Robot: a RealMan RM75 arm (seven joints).
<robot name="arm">
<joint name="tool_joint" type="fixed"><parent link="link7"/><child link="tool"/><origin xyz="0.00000 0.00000 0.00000" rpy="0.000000 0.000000 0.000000"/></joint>
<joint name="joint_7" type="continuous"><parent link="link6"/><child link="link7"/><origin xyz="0.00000 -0.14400 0.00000" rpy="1.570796 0.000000 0.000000"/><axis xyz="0 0 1"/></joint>
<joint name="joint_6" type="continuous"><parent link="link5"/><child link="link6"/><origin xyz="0.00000 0.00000 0.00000" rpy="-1.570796 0.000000 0.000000"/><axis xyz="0 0 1"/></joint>
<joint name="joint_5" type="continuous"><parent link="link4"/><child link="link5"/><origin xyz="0.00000 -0.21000 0.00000" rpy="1.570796 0.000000 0.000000"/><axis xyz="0 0 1"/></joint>
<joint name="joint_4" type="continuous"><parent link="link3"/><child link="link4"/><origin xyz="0.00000 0.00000 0.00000" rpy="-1.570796 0.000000 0.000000"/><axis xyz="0 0 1"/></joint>
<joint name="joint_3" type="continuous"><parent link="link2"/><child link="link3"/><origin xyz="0.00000 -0.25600 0.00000" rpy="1.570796 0.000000 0.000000"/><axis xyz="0 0 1"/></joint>
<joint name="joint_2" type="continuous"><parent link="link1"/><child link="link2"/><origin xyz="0.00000 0.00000 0.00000" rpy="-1.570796 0.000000 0.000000"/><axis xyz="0 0 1"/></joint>
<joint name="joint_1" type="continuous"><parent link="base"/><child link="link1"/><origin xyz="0.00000 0.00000 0.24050" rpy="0.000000 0.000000 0.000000"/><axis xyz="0 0 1"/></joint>
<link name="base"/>
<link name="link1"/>
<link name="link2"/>
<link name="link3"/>
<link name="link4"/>
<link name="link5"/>
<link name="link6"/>
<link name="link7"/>
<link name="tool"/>
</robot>
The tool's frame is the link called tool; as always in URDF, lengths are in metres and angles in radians. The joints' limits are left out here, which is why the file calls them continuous.
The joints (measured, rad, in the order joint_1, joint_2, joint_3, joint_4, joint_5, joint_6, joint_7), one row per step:
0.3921, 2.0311, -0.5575, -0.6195, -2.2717, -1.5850, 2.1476
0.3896, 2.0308, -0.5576, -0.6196, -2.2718, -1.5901, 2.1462
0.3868, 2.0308, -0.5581, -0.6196, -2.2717, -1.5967, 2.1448
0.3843, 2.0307, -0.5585, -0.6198, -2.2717, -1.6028, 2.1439
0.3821, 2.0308, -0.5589, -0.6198, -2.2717, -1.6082, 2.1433
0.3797, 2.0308, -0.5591, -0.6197, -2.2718, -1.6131, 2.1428
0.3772, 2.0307, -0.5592, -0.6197, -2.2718, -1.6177, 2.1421
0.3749, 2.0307, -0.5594, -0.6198, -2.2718, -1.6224, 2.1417
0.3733, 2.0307, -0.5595, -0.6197, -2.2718, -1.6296, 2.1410
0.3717, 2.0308, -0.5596, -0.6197, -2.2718, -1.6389, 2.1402
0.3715, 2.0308, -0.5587, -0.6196, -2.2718, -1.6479, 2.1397
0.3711, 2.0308, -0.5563, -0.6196, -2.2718, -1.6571, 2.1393
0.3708, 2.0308, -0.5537, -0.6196, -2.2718, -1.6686, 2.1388
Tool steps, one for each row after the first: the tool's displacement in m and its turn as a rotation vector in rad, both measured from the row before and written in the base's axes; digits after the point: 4 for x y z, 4 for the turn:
0.0002, -0.0013, 0.0001, -0.0029, 0.0026, 0.0007
0.0000, -0.0016, -0.0001, -0.0042, 0.0040, 0.0011
0.0000, -0.0014, 0.0000, -0.0038, 0.0036, 0.0008
0.0000, -0.0013, -0.0001, -0.0036, 0.0035, 0.0005
0.0001, -0.0013, -0.0001, -0.0032, 0.0032, -0.0001
0.0002, -0.0013, 0.0000, -0.0027, 0.0029, -0.0001
0.0001, -0.0012, 0.0000, -0.0029, 0.0030, -0.0001
-0.0004, -0.0012, -0.0001, -0.0044, 0.0049, 0.0017
-0.0006, -0.0014, -0.0001, -0.0056, 0.0064, 0.0026
-0.0009, -0.0009, 0.0001, -0.0047, 0.0065, 0.0031
-0.0008, -0.0009, 0.0002, -0.0035, 0.0071, 0.0023
-0.0011, -0.0011, 0.0003, -0.0047, 0.0088, 0.0032

